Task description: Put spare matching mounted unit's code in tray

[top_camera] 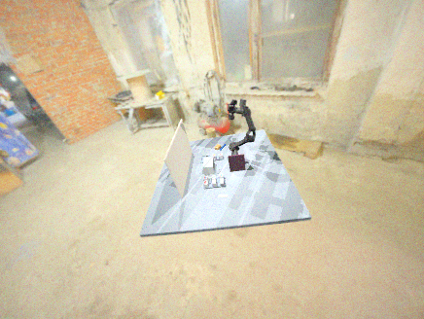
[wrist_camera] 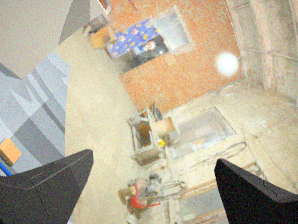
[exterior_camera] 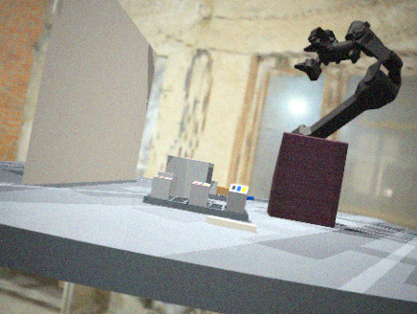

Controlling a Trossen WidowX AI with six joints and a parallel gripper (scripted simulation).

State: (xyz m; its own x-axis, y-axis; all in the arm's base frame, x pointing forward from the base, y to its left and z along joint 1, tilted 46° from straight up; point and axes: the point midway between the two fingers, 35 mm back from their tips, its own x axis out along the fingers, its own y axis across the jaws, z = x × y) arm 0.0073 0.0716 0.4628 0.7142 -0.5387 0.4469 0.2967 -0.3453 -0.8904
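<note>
My gripper tip is 28 cm short of the white spare block, 54 cm to the right of it and 46 cm above it. Also, from my gripper tip: beige panel: 50 cm ahead, 29 cm to the left, 27 cm below.
</note>
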